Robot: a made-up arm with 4 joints.
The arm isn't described. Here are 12 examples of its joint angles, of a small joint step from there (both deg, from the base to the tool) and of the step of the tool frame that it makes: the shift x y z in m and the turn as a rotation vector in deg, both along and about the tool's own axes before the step.
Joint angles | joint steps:
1: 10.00 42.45 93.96 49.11 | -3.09 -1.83 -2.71 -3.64
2: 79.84 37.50 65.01 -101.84 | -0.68 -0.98 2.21 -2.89
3: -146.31 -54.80 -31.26 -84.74 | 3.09 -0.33 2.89 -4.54
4: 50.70 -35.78 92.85 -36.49 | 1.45 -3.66 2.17 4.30
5: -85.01 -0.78 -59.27 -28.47 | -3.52 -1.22 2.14 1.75
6: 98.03 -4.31 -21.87 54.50 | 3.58 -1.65 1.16 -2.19
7: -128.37 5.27 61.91 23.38 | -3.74 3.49 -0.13 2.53
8: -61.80 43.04 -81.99 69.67 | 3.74 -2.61 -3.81 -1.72
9: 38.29 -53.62 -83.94 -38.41 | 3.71 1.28 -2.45 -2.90
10: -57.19 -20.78 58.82 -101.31 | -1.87 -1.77 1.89 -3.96
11: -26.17 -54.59 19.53 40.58 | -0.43 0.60 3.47 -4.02
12: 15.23 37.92 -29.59 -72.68 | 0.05 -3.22 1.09 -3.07
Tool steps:
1: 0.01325 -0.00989 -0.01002 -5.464 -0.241 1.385
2: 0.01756 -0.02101 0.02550 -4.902 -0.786 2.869
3: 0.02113 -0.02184 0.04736 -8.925 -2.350 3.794
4: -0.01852 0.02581 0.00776 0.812 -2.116 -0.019
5: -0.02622 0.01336 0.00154 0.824 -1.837 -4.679
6: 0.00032 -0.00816 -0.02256 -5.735 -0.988 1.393
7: 0.01074 0.03052 -0.00319 2.718 -0.185 -5.909
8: 0.04184 0.03516 0.02891 0.261 2.187 -5.467
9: 0.02403 -0.00933 0.00580 -3.465 -0.002 4.186
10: 0.03314 -0.02589 0.01147 -4.270 -1.023 4.865
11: -0.00442 -0.01908 -0.02041 -3.788 -4.431 2.732
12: 0.01150 -0.01261 0.01669 -4.111 1.858 2.368
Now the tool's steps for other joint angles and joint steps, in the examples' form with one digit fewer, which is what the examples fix.
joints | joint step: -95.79 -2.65 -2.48 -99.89 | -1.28 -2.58 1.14 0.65
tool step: 0.0098 -0.0043 0.0142 -0.35 2.80 1.64
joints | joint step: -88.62 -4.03 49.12 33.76 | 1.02 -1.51 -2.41 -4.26
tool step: 0.0142 -0.0226 0.0120 -3.43 1.11 2.92
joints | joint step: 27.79 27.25 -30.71 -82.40 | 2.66 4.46 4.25 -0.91
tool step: 0.0070 -0.0007 0.0158 -3.11 -5.24 0.56
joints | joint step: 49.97 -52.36 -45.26 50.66 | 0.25 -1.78 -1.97 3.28
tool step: 0.0069 0.0257 0.0094 2.94 1.87 -3.82
